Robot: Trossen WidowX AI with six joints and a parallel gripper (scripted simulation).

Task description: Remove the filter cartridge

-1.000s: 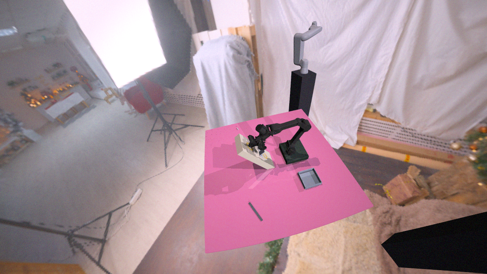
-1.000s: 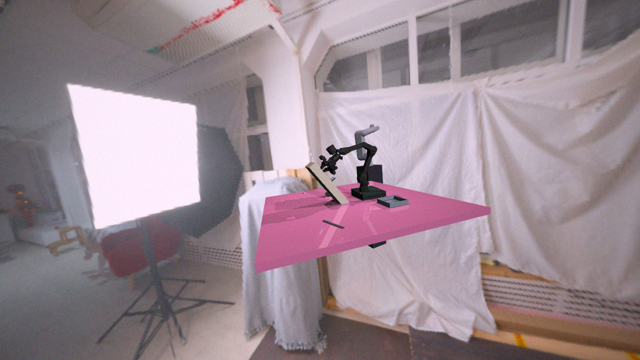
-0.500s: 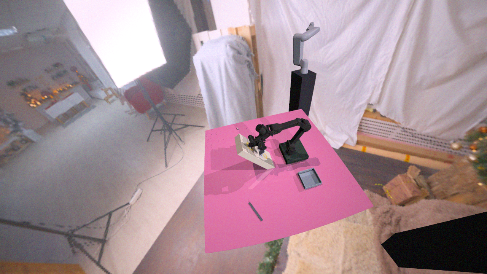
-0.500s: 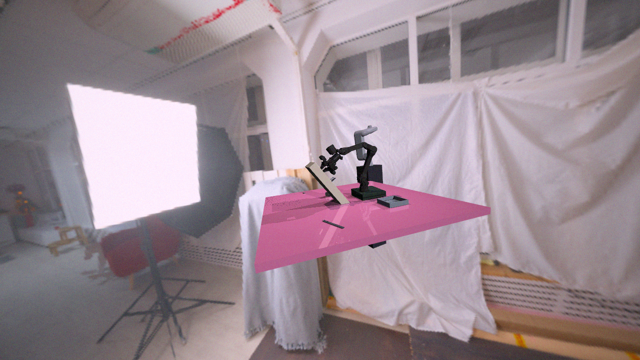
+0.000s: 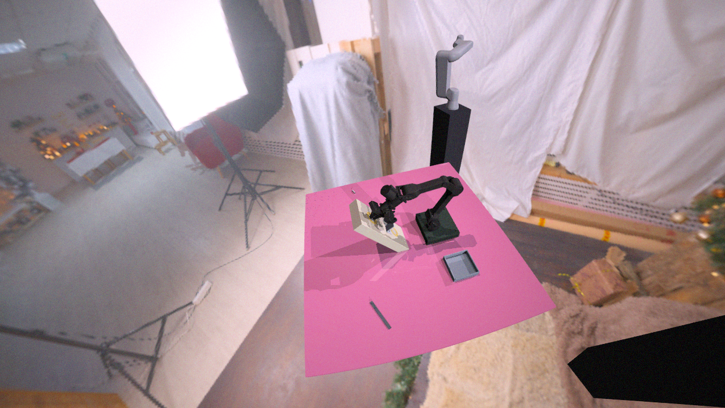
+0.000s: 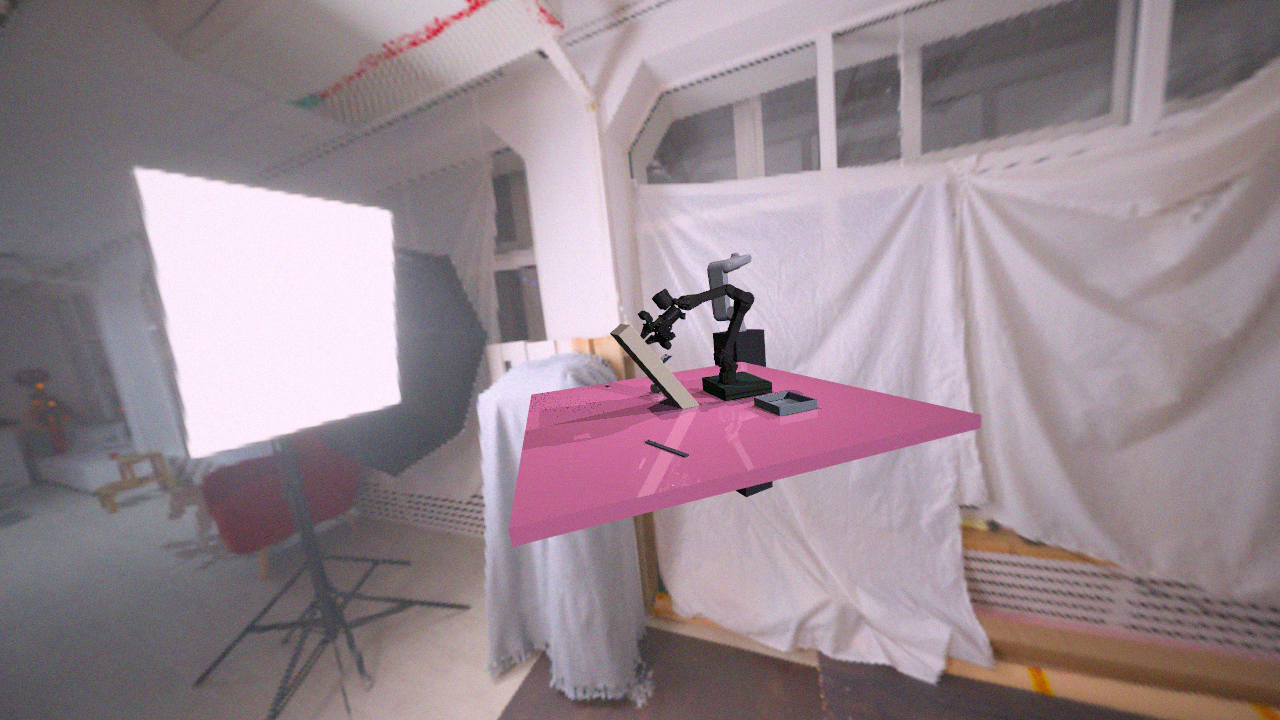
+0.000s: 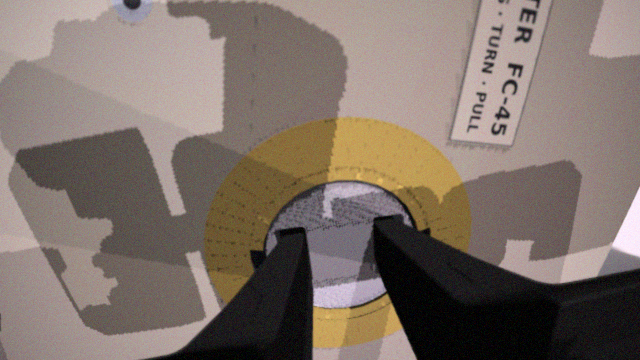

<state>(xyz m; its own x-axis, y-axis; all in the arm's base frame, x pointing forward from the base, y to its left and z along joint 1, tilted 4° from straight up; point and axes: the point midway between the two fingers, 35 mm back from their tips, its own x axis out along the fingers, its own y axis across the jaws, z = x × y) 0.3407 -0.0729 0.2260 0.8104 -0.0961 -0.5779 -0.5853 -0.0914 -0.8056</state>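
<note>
Right now the beige service panel is 4 cm behind my gripper tip, 1 cm to the left of it and 8 cm below it. From my gripper tip the other things lie so: grey tray 39 cm behind, 35 cm to the left, 25 cm below; then pale grey round filter cartridge 1 cm ahead, 1 cm below.
</note>
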